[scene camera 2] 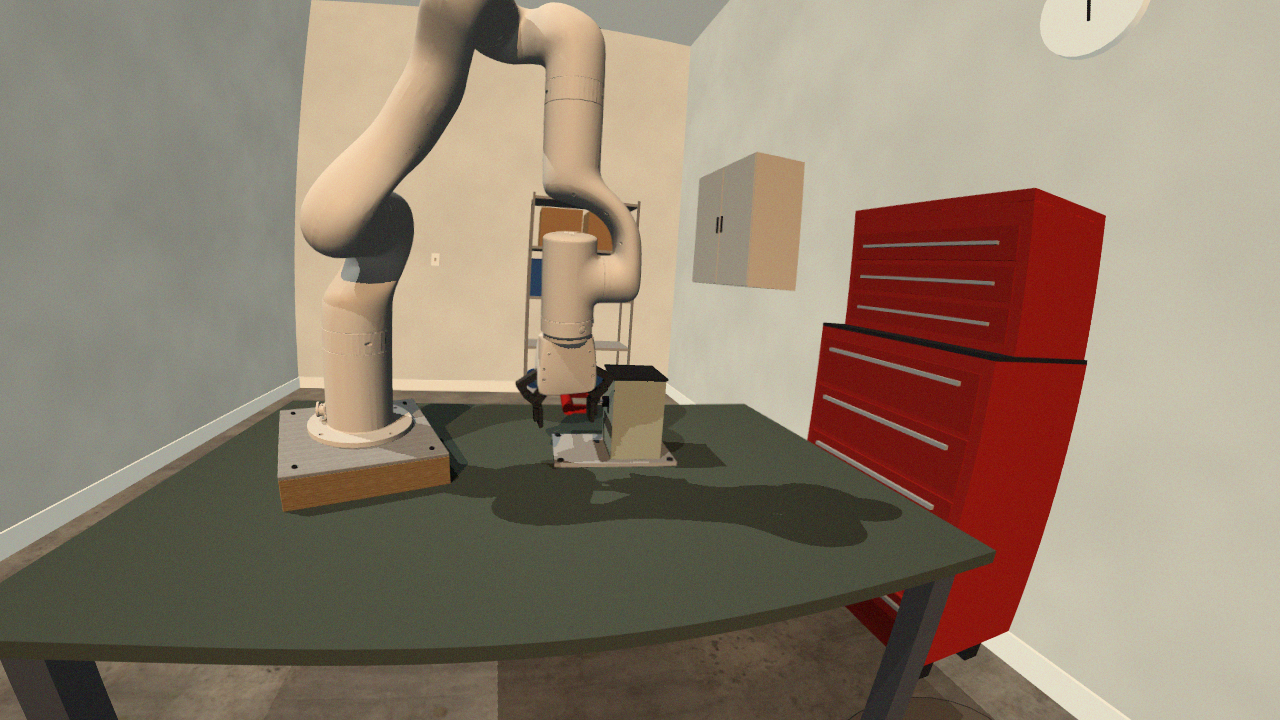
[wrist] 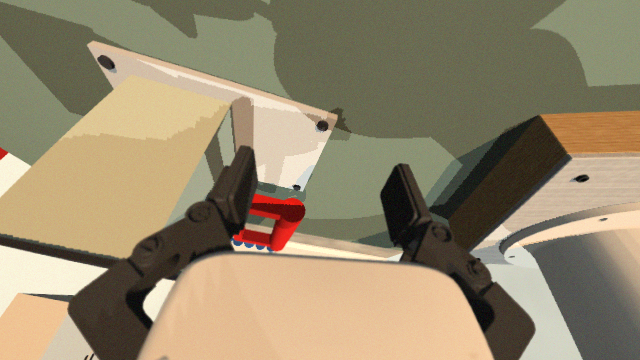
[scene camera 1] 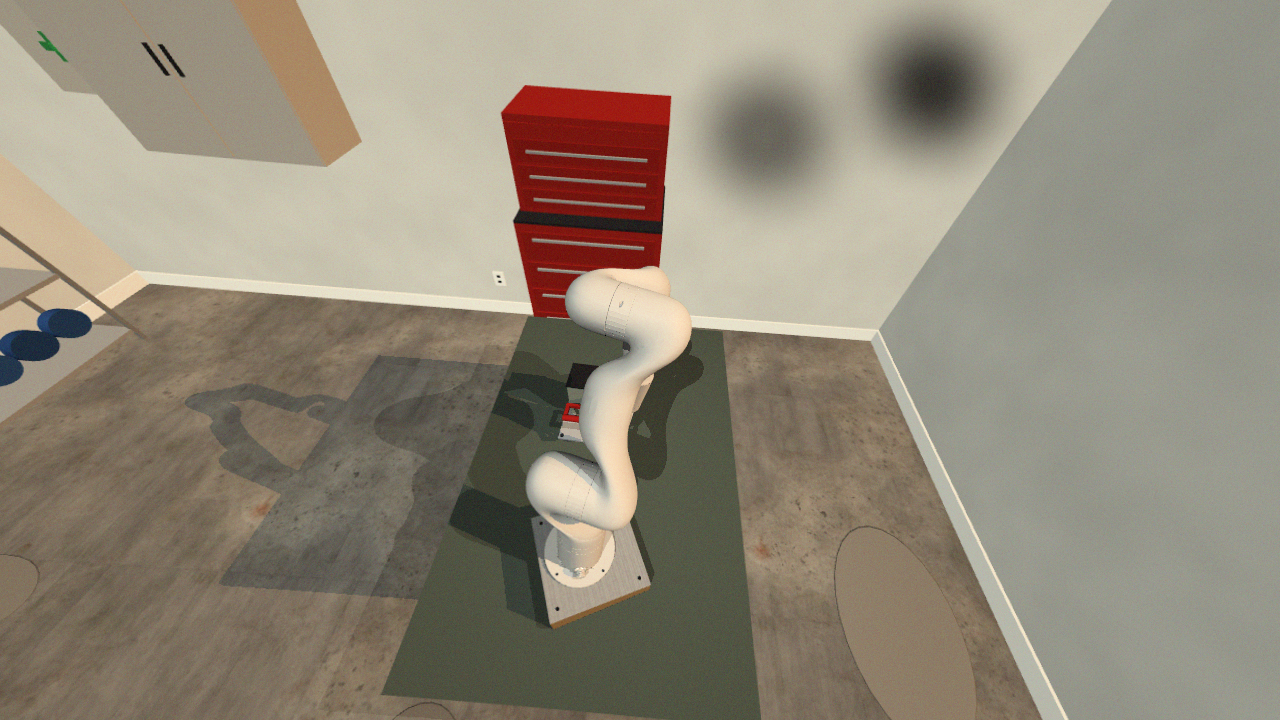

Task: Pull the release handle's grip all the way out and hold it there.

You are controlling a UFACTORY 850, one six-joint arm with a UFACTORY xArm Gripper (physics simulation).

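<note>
The release handle's red grip [scene camera 1: 571, 411] [scene camera 2: 572, 408] [wrist: 288, 225] is a squared loop on the base-facing side of a beige box [scene camera 2: 637, 419] [wrist: 115, 155] with a dark top. The box stands on a pale plate [scene camera 1: 570, 433] [scene camera 2: 572, 454] [wrist: 285, 132]. My gripper [scene camera 2: 565, 420] [wrist: 323, 171] is open, pointing down at about the grip's height. In the wrist view the grip's outer bar shows between the fingers, nearer the box-side finger, which hides the loop's inner part. The gripper holds nothing. The arm hides the gripper in scene camera 1.
The arm's base block [scene camera 1: 595, 600] [scene camera 2: 362, 479] [wrist: 590, 132] stands on the green table top [scene camera 1: 689, 626] [scene camera 2: 501, 582], on the side of the grip away from the box. A red tool cabinet [scene camera 1: 590, 170] [scene camera 2: 966, 268] stands beyond the table's end.
</note>
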